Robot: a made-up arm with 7 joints.
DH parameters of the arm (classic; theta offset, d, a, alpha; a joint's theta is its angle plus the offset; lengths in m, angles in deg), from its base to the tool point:
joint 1: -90 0.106 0.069 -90
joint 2: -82.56 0 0.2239 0
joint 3: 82.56 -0.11 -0.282 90
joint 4: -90 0.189 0.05 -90
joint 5: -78.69 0 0.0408 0
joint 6: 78.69 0.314 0.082 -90
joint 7: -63.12 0 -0.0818 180
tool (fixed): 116.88 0.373 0 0
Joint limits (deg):
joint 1: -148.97..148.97
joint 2: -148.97..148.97
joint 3: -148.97..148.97
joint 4: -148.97..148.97
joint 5: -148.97..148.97
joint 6: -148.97..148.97
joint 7: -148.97..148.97
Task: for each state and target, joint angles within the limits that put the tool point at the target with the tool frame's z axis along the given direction. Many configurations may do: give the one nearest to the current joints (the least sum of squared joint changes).
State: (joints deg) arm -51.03 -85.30 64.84 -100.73 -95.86 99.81 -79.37
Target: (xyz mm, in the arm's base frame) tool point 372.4 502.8 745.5 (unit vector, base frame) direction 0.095 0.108 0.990
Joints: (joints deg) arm -79.18 -75.36 78.76 -62.84 -94.11 105.25 -61.25
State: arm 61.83 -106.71 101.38 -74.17 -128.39 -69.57 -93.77
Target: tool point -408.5 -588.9 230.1 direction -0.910 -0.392 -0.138
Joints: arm 108.82 -87.92 131.19 -82.92 -137.82 -81.17 -108.84
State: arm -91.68 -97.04 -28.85 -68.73 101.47 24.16 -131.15
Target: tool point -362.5 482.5 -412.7 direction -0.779 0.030 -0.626
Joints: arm -93.69 -100.95 -37.42 -91.16 86.34 6.52 -148.97
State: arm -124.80 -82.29 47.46 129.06 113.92 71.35 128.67
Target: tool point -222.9 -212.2 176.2 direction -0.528 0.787 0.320
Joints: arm -148.97 -89.18 40.70 93.09 75.57 44.20 131.45
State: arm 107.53 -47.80 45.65 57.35 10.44 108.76 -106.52
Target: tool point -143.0 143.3 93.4 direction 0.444 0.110 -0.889
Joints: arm 106.90 -41.37 15.73 48.68 35.80 142.13 -123.19
